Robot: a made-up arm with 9 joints. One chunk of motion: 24 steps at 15 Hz.
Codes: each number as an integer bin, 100 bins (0 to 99) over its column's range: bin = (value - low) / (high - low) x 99, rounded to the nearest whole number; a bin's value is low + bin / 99 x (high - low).
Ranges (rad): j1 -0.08..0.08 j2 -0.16..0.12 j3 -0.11..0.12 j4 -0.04..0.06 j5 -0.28..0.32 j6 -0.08..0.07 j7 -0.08..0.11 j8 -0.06..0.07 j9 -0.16..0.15
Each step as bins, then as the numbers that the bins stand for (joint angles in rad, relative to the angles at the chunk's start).
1 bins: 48 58 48 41 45 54 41 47 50
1 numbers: -0.0024 0.0040 0.0015 0.0014 -0.0073 0.0018 -0.0013 0.0017 -0.0034
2 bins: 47 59 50 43 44 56 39 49 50
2 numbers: -0.0040 0.0069 0.0062 0.0034 -0.0133 0.0048 -0.0052 0.0043 -0.0034
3 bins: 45 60 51 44 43 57 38 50 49
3 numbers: -0.0073 0.0097 0.0085 0.0044 -0.0194 0.0064 -0.0071 0.0057 -0.0066
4 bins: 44 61 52 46 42 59 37 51 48
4 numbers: -0.0089 0.0125 0.0108 0.0065 -0.0255 0.0094 -0.0090 0.0070 -0.0097
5 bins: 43 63 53 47 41 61 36 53 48
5 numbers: -0.0105 0.0182 0.0131 0.0075 -0.0315 0.0124 -0.0109 0.0096 -0.0097
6 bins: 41 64 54 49 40 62 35 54 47
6 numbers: -0.0137 0.0210 0.0155 0.0095 -0.0376 0.0139 -0.0128 0.0109 -0.0128
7 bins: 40 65 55 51 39 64 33 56 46
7 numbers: -0.0154 0.0238 0.0178 0.0115 -0.0436 0.0170 -0.0167 0.0135 -0.0160
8 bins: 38 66 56 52 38 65 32 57 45
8 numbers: -0.0186 0.0267 0.0201 0.0125 -0.0497 0.0185 -0.0186 0.0148 -0.0191
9 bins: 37 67 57 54 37 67 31 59 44
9 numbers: -0.0202 0.0295 0.0224 0.0145 -0.0558 0.0215 -0.0205 0.0175 -0.0222
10 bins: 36 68 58 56 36 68 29 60 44
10 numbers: -0.0218 0.0323 0.0247 0.0166 -0.0618 0.0230 -0.0243 0.0188 -0.0222
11 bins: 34 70 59 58 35 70 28 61 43
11 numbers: -0.0251 0.0380 0.0271 0.0186 -0.0679 0.0261 -0.0263 0.0201 -0.0254
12 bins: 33 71 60 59 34 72 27 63 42
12 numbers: -0.0267 0.0408 0.0294 0.0196 -0.0739 0.0291 -0.0282 0.0227 -0.0285
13 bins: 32 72 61 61 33 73 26 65 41
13 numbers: -0.0283 0.0436 0.0317 0.0216 -0.0800 0.0306 -0.0301 0.0254 -0.0316
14 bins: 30 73 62 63 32 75 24 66 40
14 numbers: -0.0315 0.0465 0.0340 0.0236 -0.0861 0.0336 -0.0339 0.0267 -0.0347
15 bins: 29 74 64 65 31 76 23 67 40
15 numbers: -0.0331 0.0493 0.0387 0.0257 -0.0921 0.0352 -0.0359 0.0280 -0.0347
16 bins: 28 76 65 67 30 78 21 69 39
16 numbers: -0.0347 0.0549 0.0410 0.0277 -0.0982 0.0382 -0.0397 0.0306 -0.0379
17 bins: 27 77 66 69 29 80 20 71 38
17 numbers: -0.0364 0.0578 0.0433 0.0297 -0.1042 0.0412 -0.0416 0.0332 -0.0410
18 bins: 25 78 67 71 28 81 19 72 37
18 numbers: -0.0396 0.0606 0.0457 0.0317 -0.1103 0.0427 -0.0435 0.0345 -0.0441
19 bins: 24 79 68 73 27 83 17 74 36
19 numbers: -0.0412 0.0634 0.0480 0.0337 -0.1164 0.0458 -0.0474 0.0372 -0.0473
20 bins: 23 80 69 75 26 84 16 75 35
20 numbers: -0.0428 0.0663 0.0503 0.0358 -0.1224 0.0473 -0.0493 0.0385 -0.0504
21 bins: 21 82 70 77 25 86 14 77 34
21 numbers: -0.0461 0.0719 0.0526 0.0378 -0.1285 0.0503 -0.0531 0.0411 -0.0535
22 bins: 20 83 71 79 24 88 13 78 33
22 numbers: -0.0477 0.0747 0.0549 0.0398 -0.1345 0.0533 -0.0551 0.0424 -0.0567
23 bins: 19 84 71 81 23 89 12 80 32
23 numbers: -0.0493 0.0776 0.0549 0.0418 -0.1406 0.0548 -0.0570 0.0451 -0.0598
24 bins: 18 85 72 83 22 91 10 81 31
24 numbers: -0.0509 0.0804 0.0573 0.0438 -0.1467 0.0579 -0.0608 0.0464 -0.0629
